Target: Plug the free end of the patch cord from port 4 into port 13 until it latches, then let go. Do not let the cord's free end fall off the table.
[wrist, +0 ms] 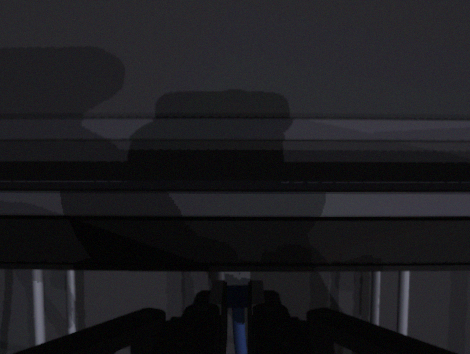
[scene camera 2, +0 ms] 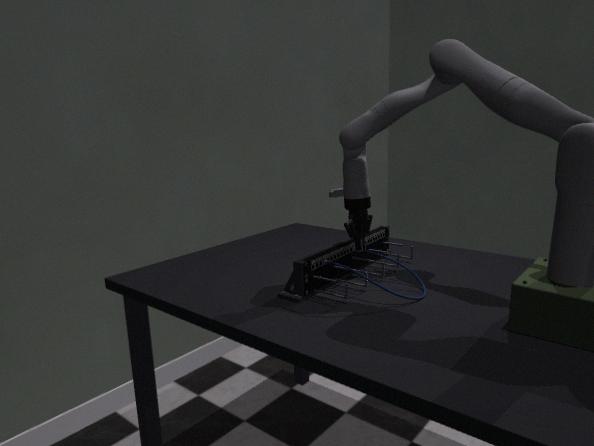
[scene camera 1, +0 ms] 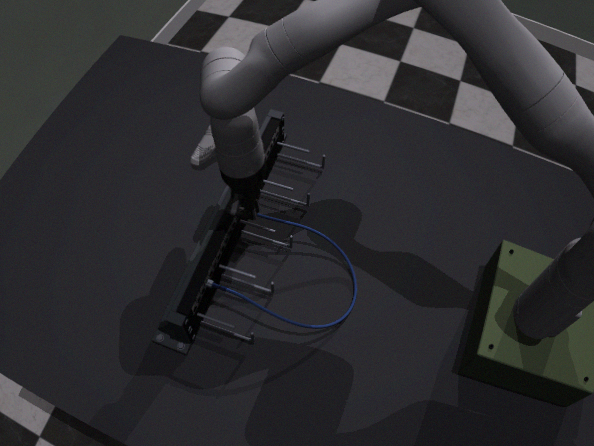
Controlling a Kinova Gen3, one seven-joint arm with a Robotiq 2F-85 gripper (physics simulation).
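Where they show: gripper, fingertip midpoint: (wrist: 238, 300) (scene camera 2: 360, 250) (scene camera 1: 252, 214); arm's base, link origin: (scene camera 2: 570, 279) (scene camera 1: 535, 314).
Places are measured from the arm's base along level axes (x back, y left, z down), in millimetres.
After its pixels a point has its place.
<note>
The patch panel (scene camera 1: 200, 277) {x -571, y 124, z 5 mm} (scene camera 2: 300, 280) {x -571, y 218, z 50 mm} (wrist: 360, 242) {x -577, y -86, z 5 mm} stands upright on the table. The blue cord (scene camera 1: 355, 282) {x -328, y -3, z 97 mm} (scene camera 2: 424, 290) {x -330, y -3, z 97 mm} (wrist: 241, 339) {x -525, y -39, z 25 mm} runs from a plug seated near the panel's near end, loops out over the table and rises to my gripper. My gripper (scene camera 1: 248, 212) {x -543, y -37, z 29 mm} (scene camera 2: 360, 245) {x -543, y -37, z 29 mm} (wrist: 238, 300) {x -543, y -37, z 29 mm} points down at the panel's front face, shut on the free-end plug. In the wrist view the plug's clear head (wrist: 236, 276) {x -558, y -36, z 18 mm} shows between the fingertips and the panel's front edge. The port mouth and the latch are hidden, so how deep the plug sits cannot be told.
Thin metal cable-guide rods (scene camera 1: 267, 239) {x -511, y -27, z 87 mm} (scene camera 2: 352, 283) {x -504, y 74, z 89 mm} (wrist: 38, 307) {x -528, y 71, z 48 mm} stick out from the panel's front, on both sides of my gripper. The green robot base (scene camera 1: 500, 325) {x -64, y 42, z -2 mm} (scene camera 2: 542, 320) {x -29, y 107, z 64 mm} stands at the right. Shadows darken the panel and the table (scene camera 1: 75, 200) {x -942, y 23, z 104 mm} (scene camera 2: 200, 270) {x -984, y 201, z 104 mm}.
</note>
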